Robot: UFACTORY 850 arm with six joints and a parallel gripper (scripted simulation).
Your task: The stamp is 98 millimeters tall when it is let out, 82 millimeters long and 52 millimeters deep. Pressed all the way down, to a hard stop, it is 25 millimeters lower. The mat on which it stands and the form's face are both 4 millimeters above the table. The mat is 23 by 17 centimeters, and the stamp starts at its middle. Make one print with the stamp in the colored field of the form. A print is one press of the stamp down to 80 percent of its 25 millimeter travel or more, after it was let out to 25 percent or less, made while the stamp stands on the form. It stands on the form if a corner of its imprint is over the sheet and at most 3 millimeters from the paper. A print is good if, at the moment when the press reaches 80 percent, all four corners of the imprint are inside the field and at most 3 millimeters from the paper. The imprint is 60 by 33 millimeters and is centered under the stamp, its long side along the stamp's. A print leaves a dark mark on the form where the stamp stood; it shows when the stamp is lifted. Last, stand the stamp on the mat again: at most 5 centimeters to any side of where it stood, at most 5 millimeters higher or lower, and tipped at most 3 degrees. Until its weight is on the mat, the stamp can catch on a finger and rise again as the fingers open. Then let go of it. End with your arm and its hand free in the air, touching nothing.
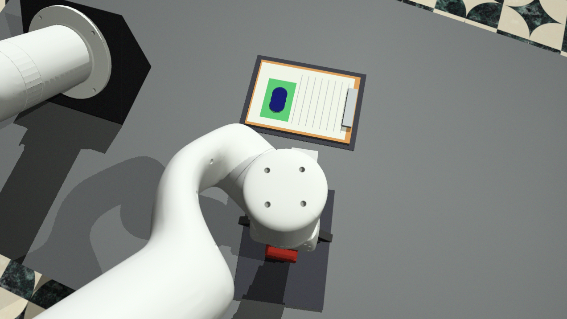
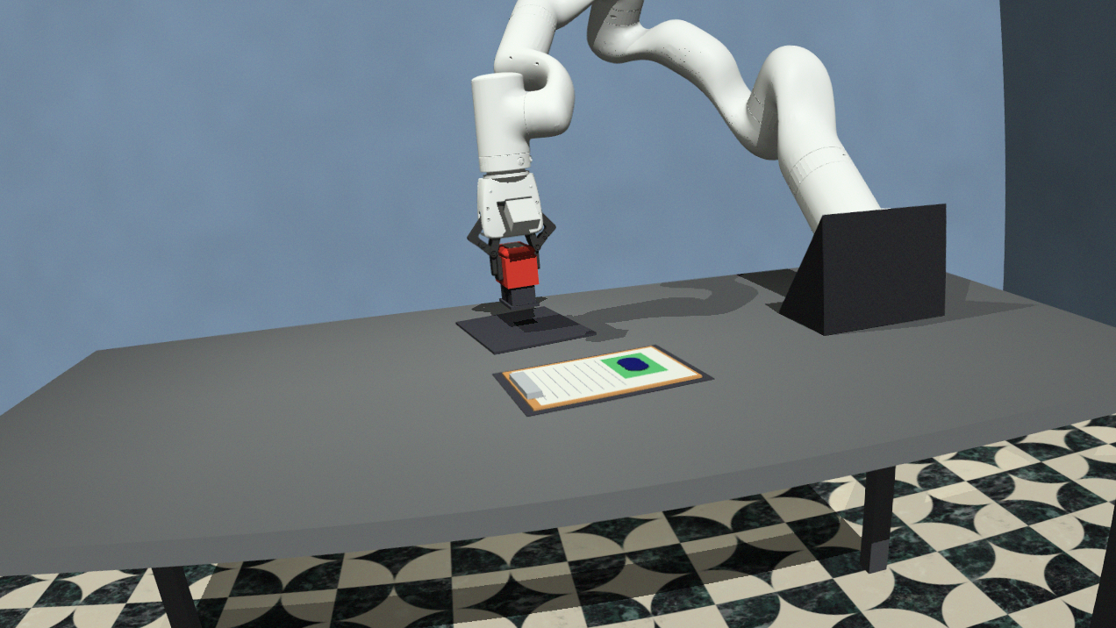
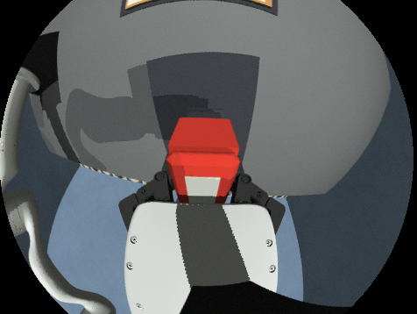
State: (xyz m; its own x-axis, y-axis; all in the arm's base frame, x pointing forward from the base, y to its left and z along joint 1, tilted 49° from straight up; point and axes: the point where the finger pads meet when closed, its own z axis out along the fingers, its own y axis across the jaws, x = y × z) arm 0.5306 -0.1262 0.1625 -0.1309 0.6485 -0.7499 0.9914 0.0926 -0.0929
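Right now my hand is 110 mm above the dark mat. Also, from my hand: black base (50 mm below); then form (300 mm to the left, 100 mm below, 40 mm behind); then red stamp (20 mm below).
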